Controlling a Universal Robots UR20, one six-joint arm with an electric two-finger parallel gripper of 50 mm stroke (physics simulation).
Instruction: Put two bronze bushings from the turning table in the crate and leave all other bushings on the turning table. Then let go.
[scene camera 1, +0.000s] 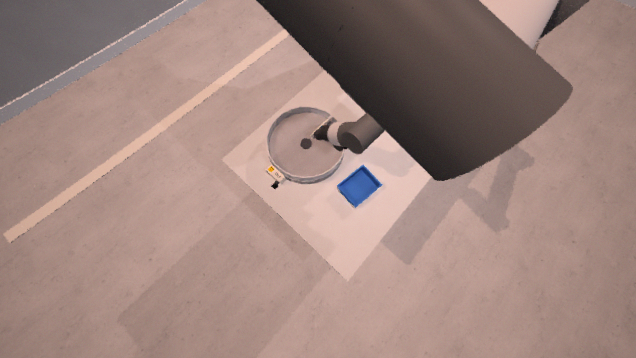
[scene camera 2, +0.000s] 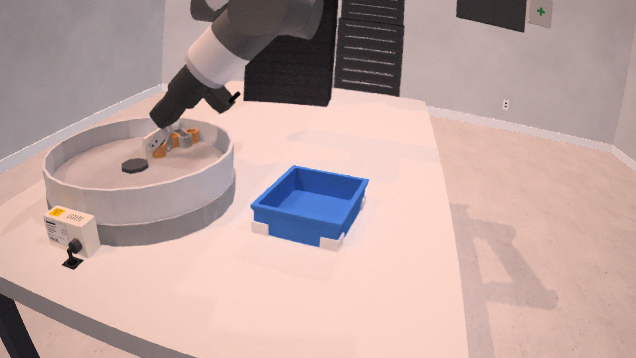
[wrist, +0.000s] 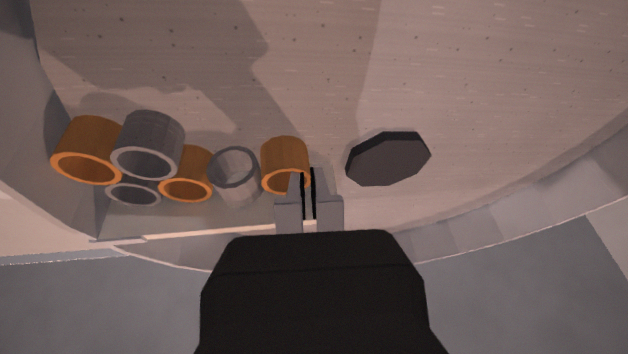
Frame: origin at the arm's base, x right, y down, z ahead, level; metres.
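Seen in the pictures: gripper, fingertip midpoint: (scene camera 1: 315, 135) (scene camera 2: 152, 147) (wrist: 307, 182).
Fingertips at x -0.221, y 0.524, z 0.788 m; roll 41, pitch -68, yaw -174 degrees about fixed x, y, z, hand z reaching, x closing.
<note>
Offsets run from my fingertips to a thing's top centre. "pt": to the spot under its first point.
A bronze bushing {dx -0.002, dy -0.003, dz -0.016 m} (scene camera 2: 159, 151) (wrist: 284, 155) stands on the turning table {dx -0.013, dy +0.015, dz +0.062 m} (scene camera 1: 290, 157) (scene camera 2: 95, 165) (wrist: 475, 80) at the right end of a group. My gripper (wrist: 307, 182) is shut on this bushing's right wall, one finger inside its opening and one outside. Two more bronze bushings {dx +0.011, dy -0.002, dz -0.124 m} (wrist: 90, 135) {dx +0.024, dy -0.002, dz -0.075 m} (wrist: 192, 165) sit to its left in the wrist view, among grey ones: a dark grey bushing {dx -0.001, dy -0.002, dz -0.095 m} (wrist: 152, 130), a mostly hidden grey bushing {dx +0.037, dy -0.002, dz -0.106 m} (wrist: 134, 195) and a lighter grey bushing {dx +0.014, dy -0.008, dz -0.044 m} (wrist: 234, 175), which shows at a different tilt. The blue crate {dx -0.340, dy +0.026, dz -0.099 m} (scene camera 1: 360, 186) (scene camera 2: 295, 227) shows no bushing in it.
A white guide plate (scene camera 2: 150, 145) stands on the table's disc by the fingers. A dark hub {dx -0.013, dy +0.015, dz +0.062 m} (scene camera 1: 305, 143) (scene camera 2: 135, 166) (wrist: 390, 160) marks the disc's centre. A raised rim {pt dx -0.203, dy +0.003, dz +0.152 m} (scene camera 2: 150, 202) surrounds the disc. A control box {pt dx -0.106, dy +0.018, dz +0.281 m} (scene camera 1: 274, 173) (scene camera 2: 75, 230) stands beside it.
</note>
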